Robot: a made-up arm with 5 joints.
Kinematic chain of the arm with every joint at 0, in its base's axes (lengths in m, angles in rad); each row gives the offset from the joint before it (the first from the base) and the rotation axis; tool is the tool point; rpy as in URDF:
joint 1: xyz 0.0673 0 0.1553 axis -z
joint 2: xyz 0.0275 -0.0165 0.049 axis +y
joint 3: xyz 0.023 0 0.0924 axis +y
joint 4: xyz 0.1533 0 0.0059 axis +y
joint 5: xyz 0.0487 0.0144 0 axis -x
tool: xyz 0 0 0 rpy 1.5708 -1.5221 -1.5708
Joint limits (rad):
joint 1: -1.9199..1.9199
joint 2: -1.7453..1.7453
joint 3: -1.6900..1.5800
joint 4: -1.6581..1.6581
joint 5: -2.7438..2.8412
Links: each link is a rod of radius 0.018 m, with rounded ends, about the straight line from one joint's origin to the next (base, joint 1, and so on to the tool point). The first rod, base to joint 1, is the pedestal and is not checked.
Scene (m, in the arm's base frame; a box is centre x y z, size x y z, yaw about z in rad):
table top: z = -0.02
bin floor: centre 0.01 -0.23 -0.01 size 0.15 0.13 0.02 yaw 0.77
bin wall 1: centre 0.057 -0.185 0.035 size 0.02 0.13 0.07 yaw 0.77
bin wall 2: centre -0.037 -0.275 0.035 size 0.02 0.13 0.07 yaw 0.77
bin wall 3: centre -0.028 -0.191 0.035 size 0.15 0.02 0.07 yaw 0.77
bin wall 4: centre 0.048 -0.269 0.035 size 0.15 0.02 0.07 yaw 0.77
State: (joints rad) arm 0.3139 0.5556 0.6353 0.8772 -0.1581
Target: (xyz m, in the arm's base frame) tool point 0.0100 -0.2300 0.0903
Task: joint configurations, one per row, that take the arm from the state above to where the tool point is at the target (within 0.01 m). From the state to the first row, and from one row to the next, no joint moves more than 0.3 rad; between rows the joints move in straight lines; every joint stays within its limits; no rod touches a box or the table.
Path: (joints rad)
1: 0.5527 0.5221 0.4884 1.0683 0.0164
2: 0.7914 0.4886 0.3415 1.2594 0.1910
3: 1.0302 0.4551 0.1946 1.4505 0.3655
4: 1.2689 0.4215 0.0477 1.6416 0.5401
5: 1.4032 0.5395 0.0154 1.3517 0.3655
6: 1.5375 0.6574 -0.0170 1.0618 0.1910
7: 1.6718 0.7754 -0.0493 0.7720 0.0164
8: 1.8061 0.8933 -0.0816 0.4821 -0.1581

